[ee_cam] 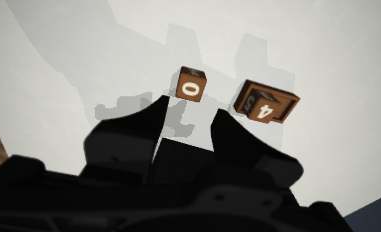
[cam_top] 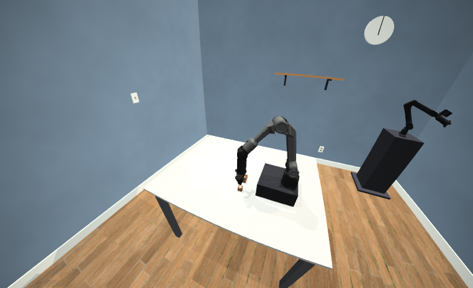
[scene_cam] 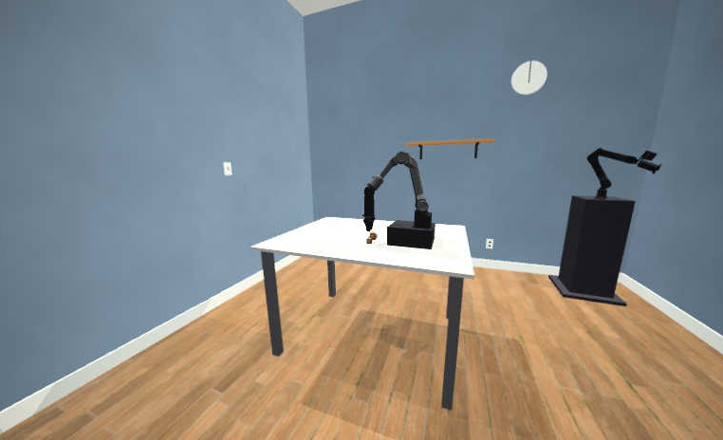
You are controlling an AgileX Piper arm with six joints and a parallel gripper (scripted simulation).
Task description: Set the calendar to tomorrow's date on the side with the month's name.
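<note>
My hand is 70 mm above the brown wooden cube.
</note>
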